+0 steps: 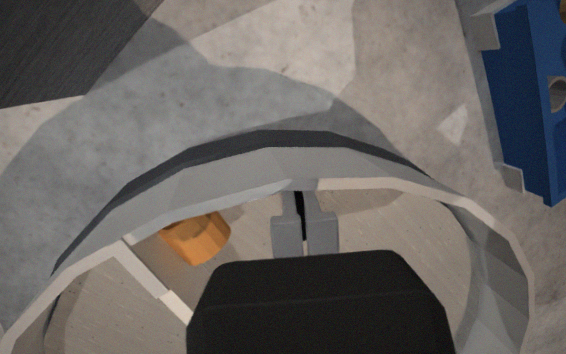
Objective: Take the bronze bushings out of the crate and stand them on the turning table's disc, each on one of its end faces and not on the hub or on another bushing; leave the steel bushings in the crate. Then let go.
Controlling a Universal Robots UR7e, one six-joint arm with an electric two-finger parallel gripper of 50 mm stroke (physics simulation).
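Places are measured from the arm's base along level axes (x ahead, y left, z up), in millimetres.
Where they show: gripper, fingertip midpoint: (297, 199).
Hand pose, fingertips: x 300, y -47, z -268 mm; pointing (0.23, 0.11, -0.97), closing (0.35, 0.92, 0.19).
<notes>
Each offset is from my fingertips to the top centre of the thing. "spot": to the spot under its first point. Level surfaces: height alone.
My gripper (297, 199) is shut with nothing between its fingers, over the floor inside a round, raised rim that looks like the turning table's @[30 mm up] (360, 184). An orange bronze bushing @[14 mm back, 61 mm right, 15 mm up] (202, 244) is inside the rim to the left of the fingers, apart from them. The rim hides part of it, and I cannot tell whether it stands or lies. The blue crate @[spot: 52 mm ahead, 209 mm left, 49 mm down] (512, 110) shows in part at the right edge. A grey, hollow steel bushing @[54 mm ahead, 247 mm left, 39 mm down] (552, 86) shows in it, and a bronze-coloured part @[spot: 5 mm back, 290 mm left, 61 mm down] (563, 11) is cut off at the upper right edge. The hub does not show.
A pale divider @[spot: 22 mm back, 79 mm right, 32 mm up] (145, 270) runs inward from the rim, left of the bronze bushing. A dark grey slab (55, 45) is at the upper left. Mottled grey ground @[69 mm down] (400, 65) lies between the rim and the crate. The black gripper body hides the lower middle.
</notes>
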